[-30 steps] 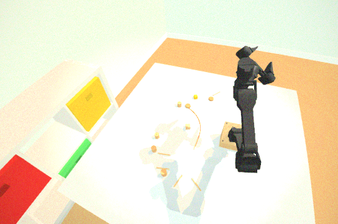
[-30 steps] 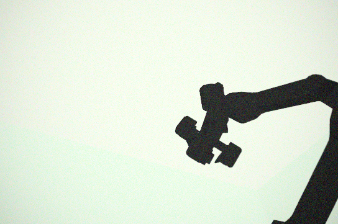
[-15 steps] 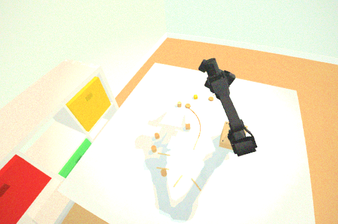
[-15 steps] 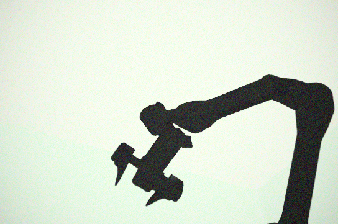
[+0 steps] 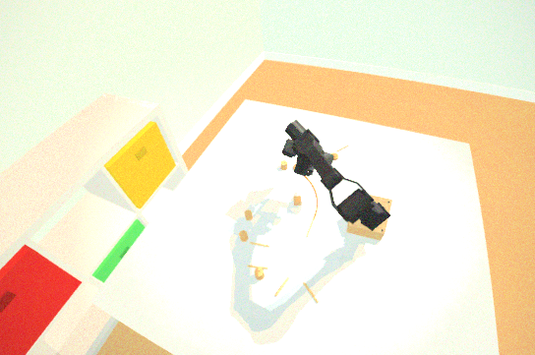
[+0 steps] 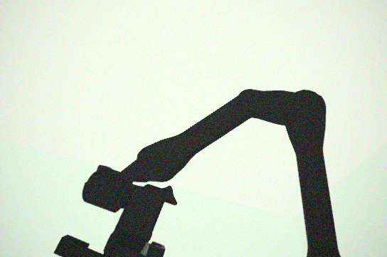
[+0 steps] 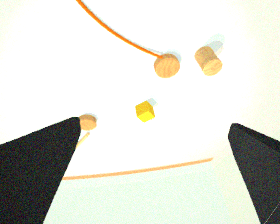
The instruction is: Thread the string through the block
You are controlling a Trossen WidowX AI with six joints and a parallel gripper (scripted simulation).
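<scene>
The square wooden block lies 15 cm below my gripper tip and 10 cm to the left of it. The rest, counted from my gripper tip: thin wooden stick: 18 cm to the left, 17 cm below, 9 cm behind; round wooden button: 16 cm below, 8 cm to the right, 6 cm ahead; yellow piece: 18 cm to the right, 16 cm below, 4 cm ahead.
</scene>
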